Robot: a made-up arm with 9 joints.
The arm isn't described. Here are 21 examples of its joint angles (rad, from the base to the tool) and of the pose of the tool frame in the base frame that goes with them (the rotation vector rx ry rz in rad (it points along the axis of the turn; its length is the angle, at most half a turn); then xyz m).
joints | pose
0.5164 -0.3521 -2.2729 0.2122 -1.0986 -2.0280 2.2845 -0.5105 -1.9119 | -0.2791 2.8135 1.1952 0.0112 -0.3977 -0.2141
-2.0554 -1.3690 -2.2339 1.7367 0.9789 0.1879 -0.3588 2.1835 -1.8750 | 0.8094 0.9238 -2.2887 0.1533 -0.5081 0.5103
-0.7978 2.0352 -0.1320 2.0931 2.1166 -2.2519 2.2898 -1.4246 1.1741 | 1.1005 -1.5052 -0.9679 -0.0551 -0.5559 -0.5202
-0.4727 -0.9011 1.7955 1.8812 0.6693 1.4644 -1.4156 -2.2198 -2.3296 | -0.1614 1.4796 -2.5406 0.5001 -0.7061 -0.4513
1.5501 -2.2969 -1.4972 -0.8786 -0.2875 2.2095 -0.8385 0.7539 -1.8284 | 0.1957 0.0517 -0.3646 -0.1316 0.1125 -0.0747
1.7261 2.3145 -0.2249 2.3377 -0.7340 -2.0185 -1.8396 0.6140 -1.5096 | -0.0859 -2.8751 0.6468 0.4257 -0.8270 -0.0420
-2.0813 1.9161 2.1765 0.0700 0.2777 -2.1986 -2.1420 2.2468 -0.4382 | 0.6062 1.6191 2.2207 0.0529 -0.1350 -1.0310
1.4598 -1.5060 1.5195 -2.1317 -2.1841 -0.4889 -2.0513 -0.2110 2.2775 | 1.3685 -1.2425 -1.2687 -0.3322 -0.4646 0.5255
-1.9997 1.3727 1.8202 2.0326 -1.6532 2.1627 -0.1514 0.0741 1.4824 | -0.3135 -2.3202 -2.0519 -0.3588 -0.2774 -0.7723
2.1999 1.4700 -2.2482 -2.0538 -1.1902 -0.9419 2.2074 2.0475 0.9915 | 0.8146 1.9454 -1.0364 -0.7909 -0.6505 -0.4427
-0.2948 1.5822 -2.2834 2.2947 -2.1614 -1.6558 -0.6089 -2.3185 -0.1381 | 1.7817 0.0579 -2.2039 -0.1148 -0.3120 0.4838
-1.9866 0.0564 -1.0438 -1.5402 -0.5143 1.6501 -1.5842 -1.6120 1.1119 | -0.4451 -0.5261 0.7864 0.1289 -0.3083 0.7429
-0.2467 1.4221 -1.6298 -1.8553 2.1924 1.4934 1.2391 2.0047 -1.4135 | -0.8395 1.4002 -0.8003 0.0411 -0.3650 0.4520
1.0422 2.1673 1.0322 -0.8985 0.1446 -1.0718 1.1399 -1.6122 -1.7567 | -1.6095 0.3438 -0.0921 0.3909 -0.4119 0.3475
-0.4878 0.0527 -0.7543 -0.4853 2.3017 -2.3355 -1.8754 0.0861 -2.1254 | -0.4897 -2.7751 0.8567 -0.0337 -0.4366 -0.2218
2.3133 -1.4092 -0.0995 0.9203 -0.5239 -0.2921 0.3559 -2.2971 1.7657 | 0.3067 1.1881 0.3476 -0.2766 -0.3024 -0.3382
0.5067 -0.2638 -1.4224 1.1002 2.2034 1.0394 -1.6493 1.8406 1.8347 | -0.9501 -1.5735 1.6780 -0.4183 -0.0877 0.1928
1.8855 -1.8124 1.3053 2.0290 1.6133 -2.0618 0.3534 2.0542 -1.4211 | -1.5041 -1.8293 0.2178 -0.0670 -0.5762 0.4704
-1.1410 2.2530 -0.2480 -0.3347 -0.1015 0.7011 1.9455 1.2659 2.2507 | 0.0019 0.3036 0.9174 -0.0810 -0.1724 0.1073
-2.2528 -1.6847 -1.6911 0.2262 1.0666 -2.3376 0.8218 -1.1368 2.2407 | -0.0592 0.3364 -1.5734 -0.1655 -0.5998 0.6383
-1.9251 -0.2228 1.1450 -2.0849 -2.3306 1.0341 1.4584 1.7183 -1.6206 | -2.2338 0.6939 -0.6860 -0.3736 0.1460 -0.4951
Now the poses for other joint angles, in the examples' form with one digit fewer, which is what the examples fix.
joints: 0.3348 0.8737 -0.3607 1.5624 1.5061 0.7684 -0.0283 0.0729 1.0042
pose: -0.160 1.927 -0.599 0.241 -0.473 -0.090
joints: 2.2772 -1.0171 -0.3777 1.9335 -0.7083 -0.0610 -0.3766 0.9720 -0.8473
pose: -1.486 -0.021 -0.062 -0.630 0.207 0.139
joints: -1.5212 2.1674 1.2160 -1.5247 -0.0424 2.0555 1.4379 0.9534 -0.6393
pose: -0.797 1.116 -2.208 0.233 -0.353 -0.313
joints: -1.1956 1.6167 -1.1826 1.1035 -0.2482 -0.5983 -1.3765 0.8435 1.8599
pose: -0.584 -2.025 1.206 -0.633 -0.122 0.438
